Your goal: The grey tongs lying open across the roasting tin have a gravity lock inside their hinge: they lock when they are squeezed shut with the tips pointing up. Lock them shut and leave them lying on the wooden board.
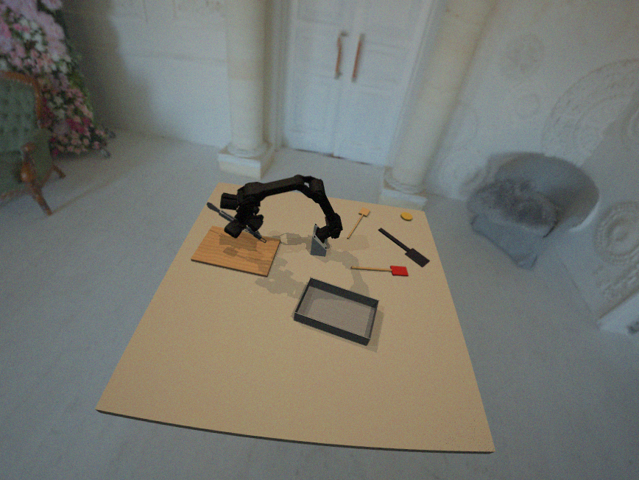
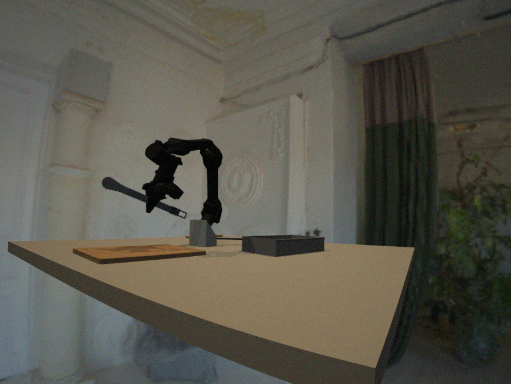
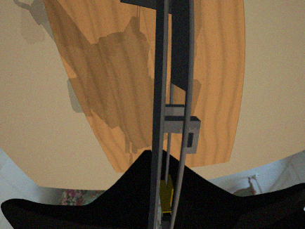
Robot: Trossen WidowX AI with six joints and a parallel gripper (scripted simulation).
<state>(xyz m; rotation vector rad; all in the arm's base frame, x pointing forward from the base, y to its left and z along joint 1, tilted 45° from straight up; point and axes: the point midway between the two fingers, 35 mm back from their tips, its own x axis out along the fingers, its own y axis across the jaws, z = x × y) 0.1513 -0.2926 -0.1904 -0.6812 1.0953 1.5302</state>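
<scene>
Now: the wooden board 2 cm to the right of my gripper tip and 13 cm below it. Also, from my gripper tip: roasting tin 22 cm ahead, 49 cm to the left, 11 cm below; then black spatula 27 cm behind, 80 cm to the left, 14 cm below; then red spatula 8 cm behind, 70 cm to the left, 13 cm below.
</scene>
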